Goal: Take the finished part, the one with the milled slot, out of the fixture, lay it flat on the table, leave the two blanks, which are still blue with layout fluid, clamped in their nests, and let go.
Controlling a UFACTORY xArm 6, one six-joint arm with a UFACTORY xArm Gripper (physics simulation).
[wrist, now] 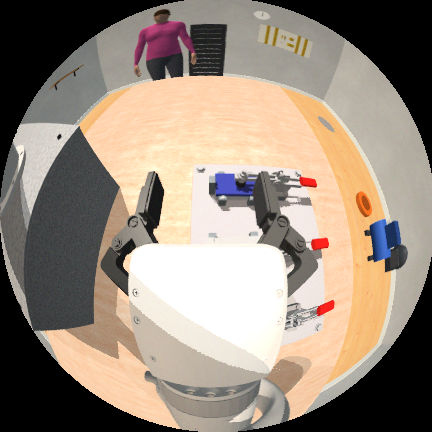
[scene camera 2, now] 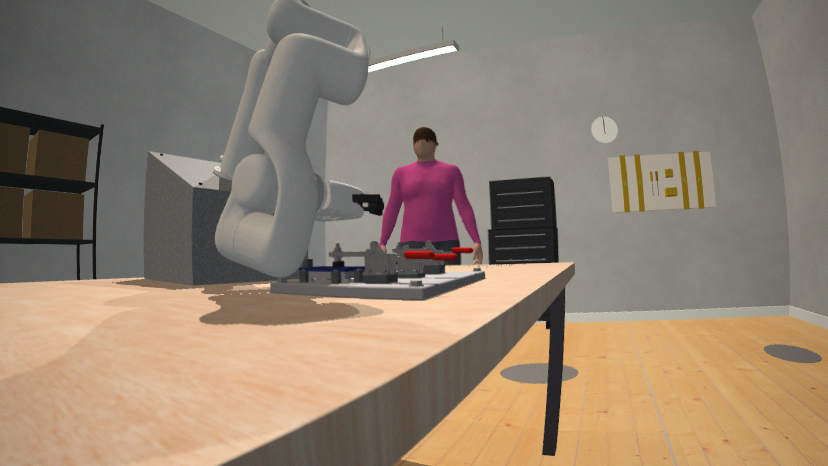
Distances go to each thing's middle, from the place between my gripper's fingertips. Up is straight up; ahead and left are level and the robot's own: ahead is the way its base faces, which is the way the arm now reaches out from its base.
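Fixture plate (scene camera 2: 434, 284) seen 10 cm ahead of my hand, 4 cm to the right of it and 13 cm below it.
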